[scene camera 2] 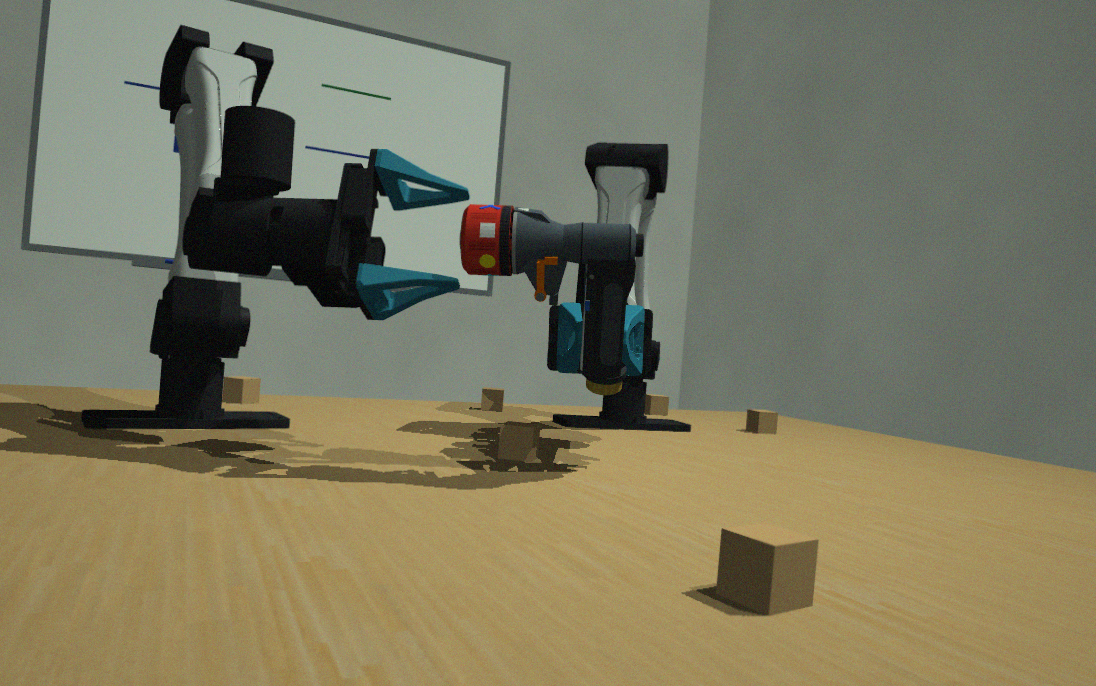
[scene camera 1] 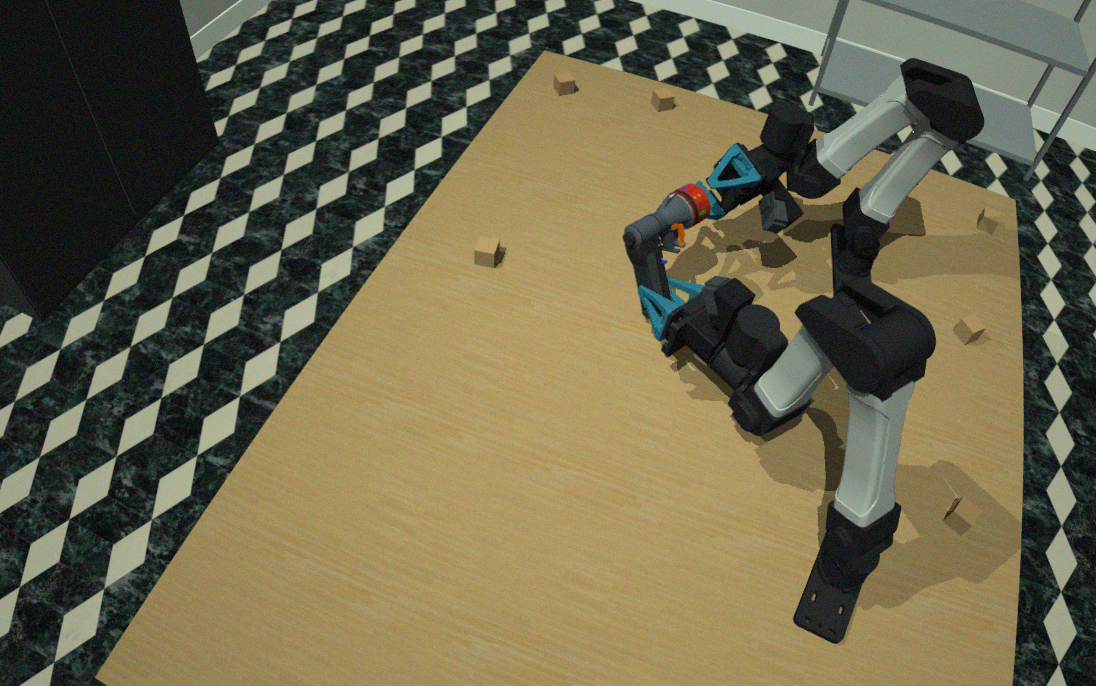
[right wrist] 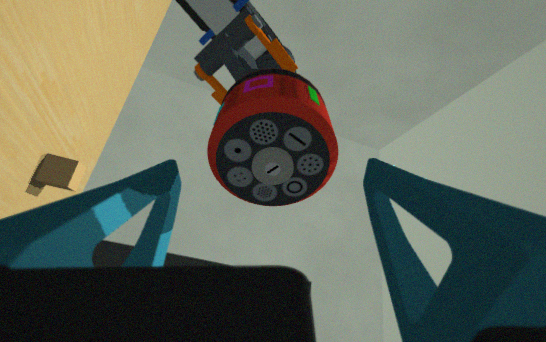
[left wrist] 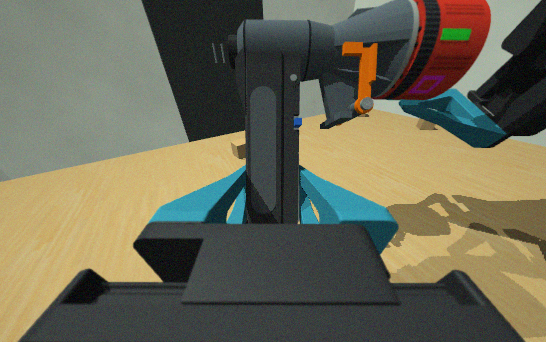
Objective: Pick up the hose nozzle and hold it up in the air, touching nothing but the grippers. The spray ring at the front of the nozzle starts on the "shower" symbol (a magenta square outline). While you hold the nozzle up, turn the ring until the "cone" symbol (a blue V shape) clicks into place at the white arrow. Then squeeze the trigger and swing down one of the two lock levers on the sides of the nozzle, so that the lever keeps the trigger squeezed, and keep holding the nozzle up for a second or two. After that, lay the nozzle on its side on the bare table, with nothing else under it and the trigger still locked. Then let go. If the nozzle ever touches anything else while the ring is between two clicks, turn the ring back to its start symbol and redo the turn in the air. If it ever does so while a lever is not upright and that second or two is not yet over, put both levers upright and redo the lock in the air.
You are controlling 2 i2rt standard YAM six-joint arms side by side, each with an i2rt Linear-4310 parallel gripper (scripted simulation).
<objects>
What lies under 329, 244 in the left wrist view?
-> My left gripper.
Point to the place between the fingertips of my right gripper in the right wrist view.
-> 272, 171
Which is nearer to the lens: the grey hose nozzle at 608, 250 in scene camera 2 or the cube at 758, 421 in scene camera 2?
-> The grey hose nozzle.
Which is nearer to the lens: the grey hose nozzle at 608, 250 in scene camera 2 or the cube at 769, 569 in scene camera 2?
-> The cube.
</objects>
